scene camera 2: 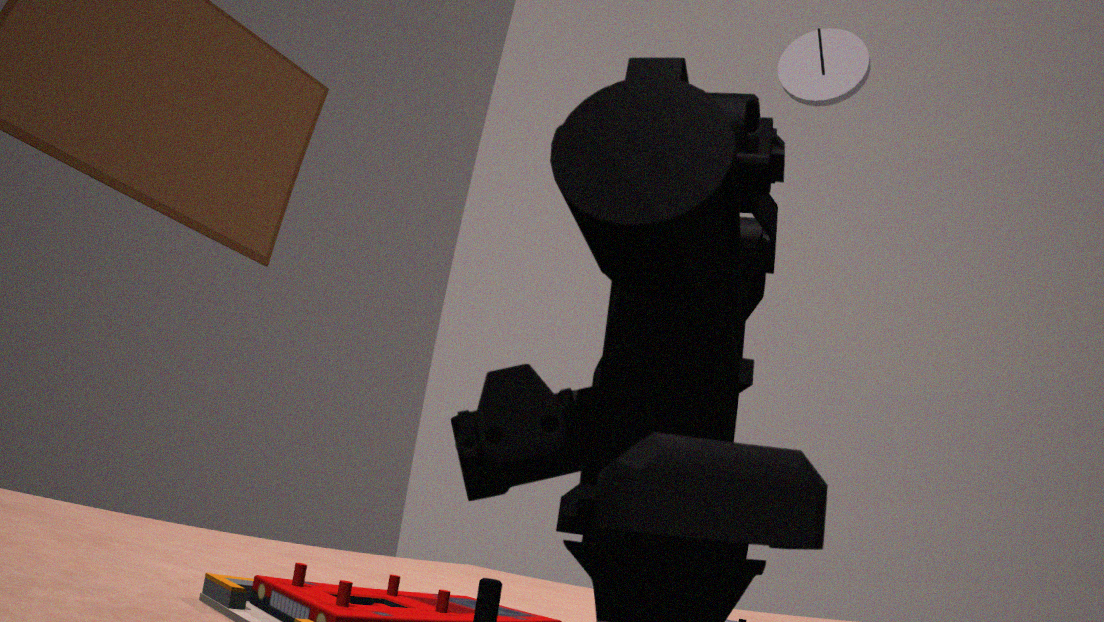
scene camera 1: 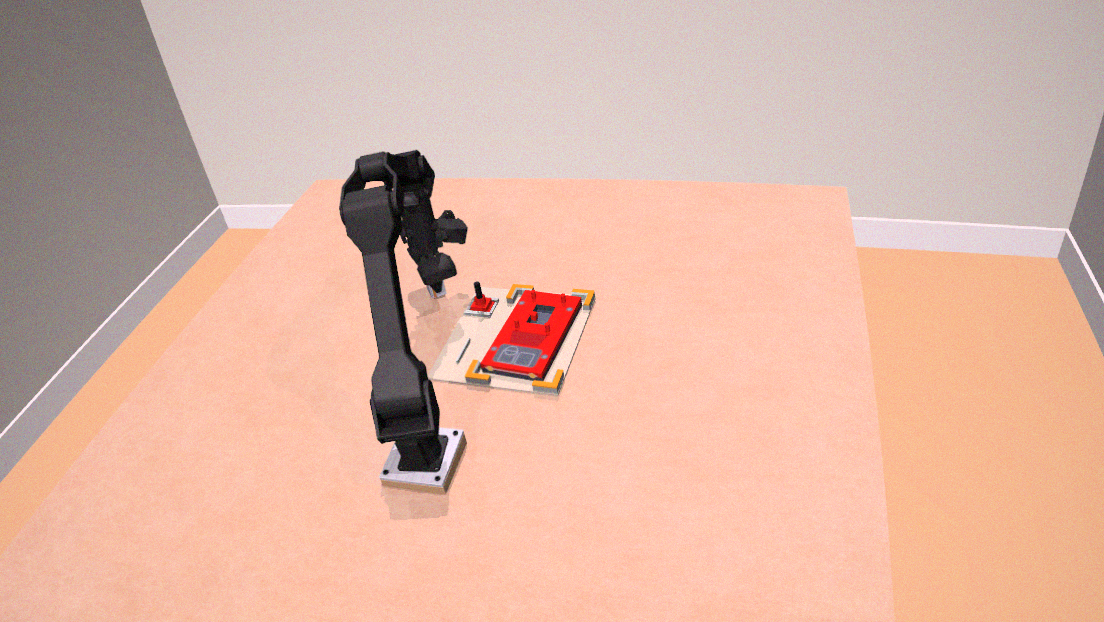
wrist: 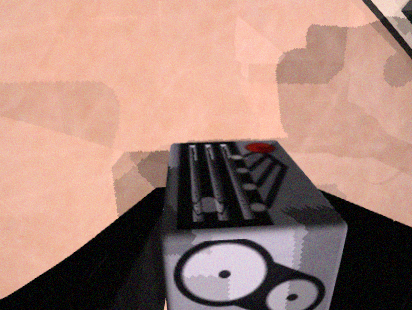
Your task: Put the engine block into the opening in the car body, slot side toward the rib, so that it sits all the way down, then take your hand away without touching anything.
Scene:
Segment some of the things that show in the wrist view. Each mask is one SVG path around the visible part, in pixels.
My gripper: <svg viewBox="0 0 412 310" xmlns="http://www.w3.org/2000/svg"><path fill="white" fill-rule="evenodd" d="M319 190L348 224L338 277L328 310L412 310L412 227L393 221L391 217L379 215L371 209L356 206L330 192ZM166 187L154 188L140 203L118 216L109 227L98 232L96 237L78 248L73 255L65 257L61 263L57 263L43 275L37 276L35 280L16 289L11 295L0 299L0 310L163 310L166 295L159 232Z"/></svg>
A grey engine block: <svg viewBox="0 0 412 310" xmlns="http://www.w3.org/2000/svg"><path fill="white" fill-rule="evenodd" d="M278 140L223 140L223 142L179 142L170 144L161 232L159 232L159 241L161 241L163 277L165 277L166 310L330 309L331 296L334 293L336 277L338 277L340 257L342 257L344 240L347 237L348 224L342 216L339 216L338 211L328 203L326 196L307 178L302 168L280 146Z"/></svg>

